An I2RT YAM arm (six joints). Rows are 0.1 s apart.
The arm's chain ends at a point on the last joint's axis. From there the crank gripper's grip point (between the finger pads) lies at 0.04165 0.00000 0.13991 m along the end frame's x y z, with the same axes.
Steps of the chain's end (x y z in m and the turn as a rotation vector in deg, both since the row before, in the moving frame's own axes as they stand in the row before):
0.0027, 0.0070, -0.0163, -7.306, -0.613, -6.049
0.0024, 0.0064, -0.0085, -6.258, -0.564, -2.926
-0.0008, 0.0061, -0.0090, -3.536, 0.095, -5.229
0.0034, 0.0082, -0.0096, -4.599, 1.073, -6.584
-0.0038, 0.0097, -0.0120, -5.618, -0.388, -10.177
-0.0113, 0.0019, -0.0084, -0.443, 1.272, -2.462
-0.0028, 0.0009, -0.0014, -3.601, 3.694, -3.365
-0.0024, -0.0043, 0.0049, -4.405, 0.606, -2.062
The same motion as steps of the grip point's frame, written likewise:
0.0019, 0.0205, -0.0167, -7.306, -0.613, -6.049
0.0014, 0.0196, -0.0088, -6.258, -0.564, -2.926
-0.0003, 0.0109, -0.0092, -3.536, 0.095, -5.229
0.0064, 0.0144, -0.0107, -4.599, 1.073, -6.584
-0.0042, 0.0161, -0.0120, -5.618, -0.388, -10.177
-0.0082, 0.0011, -0.0094, -0.443, 1.272, -2.462
0.0063, 0.0069, -0.0046, -3.601, 3.694, -3.365
-0.0008, 0.0049, 0.0041, -4.405, 0.606, -2.062

